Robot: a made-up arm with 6 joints.
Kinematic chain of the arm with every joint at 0, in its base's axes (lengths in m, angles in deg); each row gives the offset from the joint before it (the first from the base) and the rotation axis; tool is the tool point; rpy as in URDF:
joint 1: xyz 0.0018 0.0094 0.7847 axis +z
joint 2: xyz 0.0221 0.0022 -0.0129 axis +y
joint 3: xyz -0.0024 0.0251 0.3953 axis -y
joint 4: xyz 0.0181 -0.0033 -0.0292 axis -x
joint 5: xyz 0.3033 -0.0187 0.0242 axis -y
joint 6: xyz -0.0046 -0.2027 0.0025 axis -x
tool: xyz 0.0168 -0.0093 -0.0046 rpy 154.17 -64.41 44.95
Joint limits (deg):
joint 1: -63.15..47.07
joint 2: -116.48..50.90
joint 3: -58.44..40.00
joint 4: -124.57..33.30
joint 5: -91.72..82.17
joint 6: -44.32..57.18
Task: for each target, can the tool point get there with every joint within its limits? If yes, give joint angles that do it. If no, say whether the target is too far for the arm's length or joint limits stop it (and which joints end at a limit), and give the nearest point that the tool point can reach.
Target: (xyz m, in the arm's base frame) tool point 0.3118 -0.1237 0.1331
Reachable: no: joint limits stop it (at a limit: joint 2, joint 6) | nearest point 0.3074 -0.1218 0.5977 | short by 0.465 m
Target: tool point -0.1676 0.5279 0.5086
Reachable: no: joint limits stop it (at a limit: joint 1, joint 2, joint 3, joint 4, joint 5, joint 6) | nearest point -0.4333 0.5413 0.6014 | short by 0.282 m
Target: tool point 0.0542 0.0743 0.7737
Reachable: yes | joints 19.47 -25.68 -45.42 -98.25 -34.55 -19.24
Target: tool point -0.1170 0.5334 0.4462
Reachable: no: joint limits stop it (at a limit: joint 1, joint 2, joint 4) | nearest point 0.1076 0.3348 0.6230 | short by 0.348 m
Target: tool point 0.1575 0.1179 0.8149
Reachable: yes | joints 19.15 -11.73 -29.07 -102.02 10.65 -31.89
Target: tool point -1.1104 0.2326 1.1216
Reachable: no: too far | nearest point -0.6728 0.1448 0.9867 | short by 0.466 m
